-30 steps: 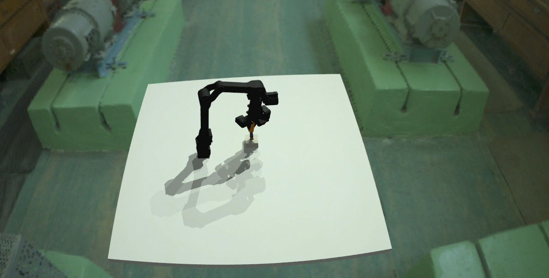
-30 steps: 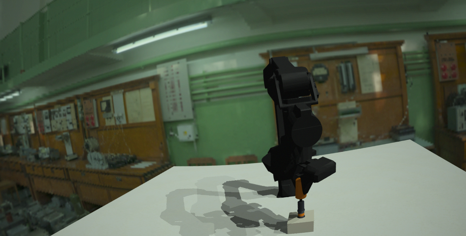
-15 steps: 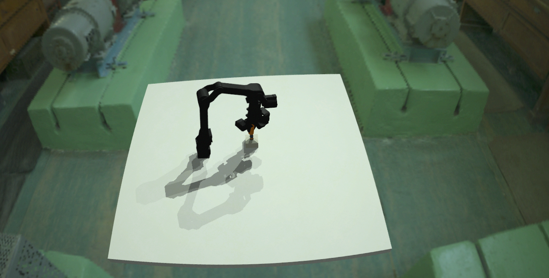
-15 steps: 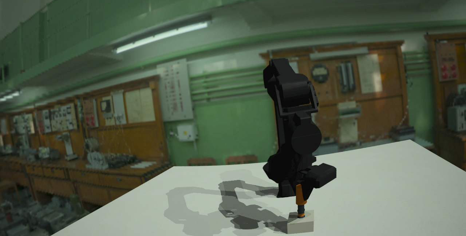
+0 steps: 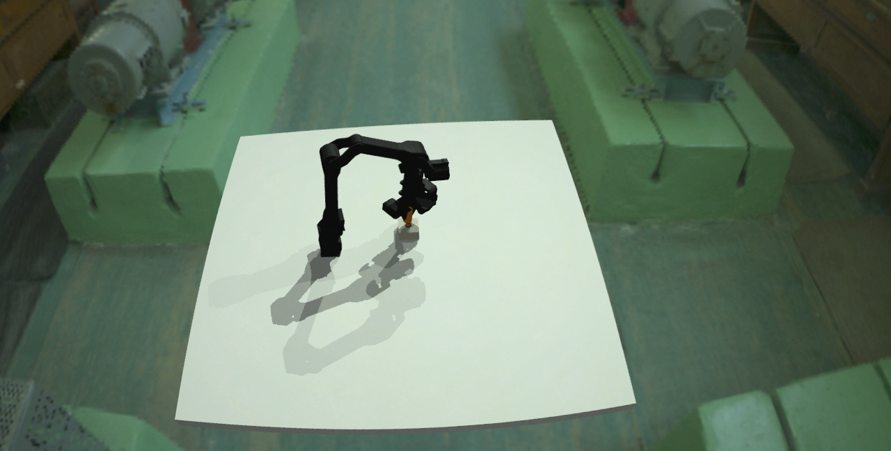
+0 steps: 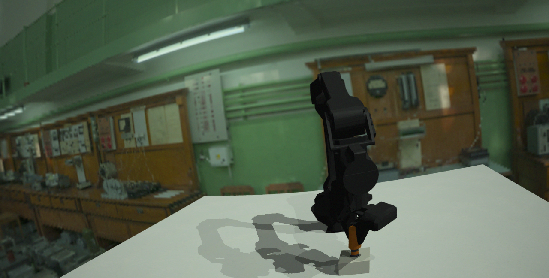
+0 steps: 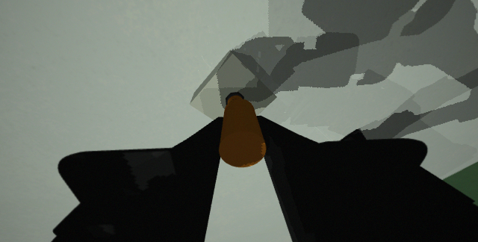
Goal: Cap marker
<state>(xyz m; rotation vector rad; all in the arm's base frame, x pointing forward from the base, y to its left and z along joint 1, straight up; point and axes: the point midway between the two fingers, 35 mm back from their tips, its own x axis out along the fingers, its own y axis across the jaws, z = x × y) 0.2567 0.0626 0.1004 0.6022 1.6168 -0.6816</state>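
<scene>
The orange cap is 10 mm above my gripper tip. Also, from my gripper tip: holder block 50 mm below.
</scene>
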